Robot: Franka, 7 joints.
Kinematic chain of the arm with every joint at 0, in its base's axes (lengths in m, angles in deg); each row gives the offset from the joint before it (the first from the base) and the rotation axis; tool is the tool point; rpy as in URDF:
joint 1: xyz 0 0 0.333 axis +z
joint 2: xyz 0 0 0 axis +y
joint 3: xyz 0 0 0.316 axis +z
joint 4: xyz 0.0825 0 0 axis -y
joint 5: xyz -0.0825 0 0.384 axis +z
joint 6: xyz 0 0 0 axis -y
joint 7: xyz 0.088 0 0 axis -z
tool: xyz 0 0 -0.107 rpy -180 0 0
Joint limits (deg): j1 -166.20..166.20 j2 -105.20..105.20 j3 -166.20..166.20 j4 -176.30..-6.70 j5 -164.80..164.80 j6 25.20..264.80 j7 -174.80..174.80
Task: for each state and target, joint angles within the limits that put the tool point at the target. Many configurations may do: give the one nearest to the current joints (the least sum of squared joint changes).
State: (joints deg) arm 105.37 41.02 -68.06 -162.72 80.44 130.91 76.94
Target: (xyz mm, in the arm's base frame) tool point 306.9 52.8 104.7
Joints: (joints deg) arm 95.35 49.63 -62.20 -156.43 81.12 130.98 76.94
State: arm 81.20 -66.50 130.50 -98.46 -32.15 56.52 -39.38
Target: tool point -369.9 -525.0 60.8
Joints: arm 88.77 -78.59 143.76 -68.73 -35.71 81.73 -39.38
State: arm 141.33 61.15 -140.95 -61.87 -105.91 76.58 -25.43
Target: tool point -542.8 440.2 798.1
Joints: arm 150.40 74.42 -142.28 -35.84 -117.10 105.88 -25.43
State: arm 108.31 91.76 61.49 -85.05 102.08 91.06 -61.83
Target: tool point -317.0 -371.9 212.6
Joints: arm 143.37 99.77 65.17 -133.11 92.05 93.07 -61.83
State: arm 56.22 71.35 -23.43 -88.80 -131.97 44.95 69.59
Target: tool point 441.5 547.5 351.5
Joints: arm 70.23 57.21 -20.29 -77.95 -135.35 43.12 69.59
